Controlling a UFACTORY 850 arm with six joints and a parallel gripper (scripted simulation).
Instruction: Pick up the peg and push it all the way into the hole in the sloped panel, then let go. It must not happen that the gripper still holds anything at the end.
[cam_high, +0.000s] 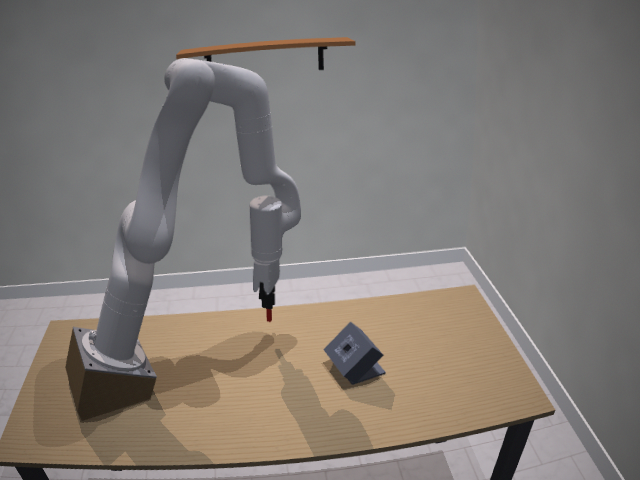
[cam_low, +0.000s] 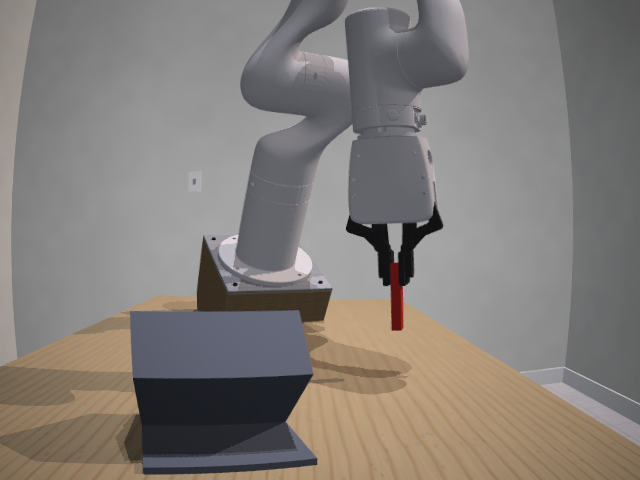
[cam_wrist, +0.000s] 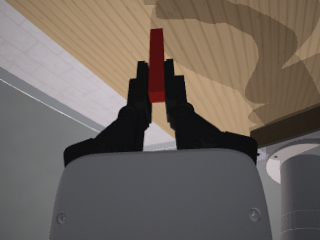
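The flat base plate is 20 cm ahead of my hand, 21 cm to the right of it and 13 cm below it. Round my hand: red peg: 4 cm below.
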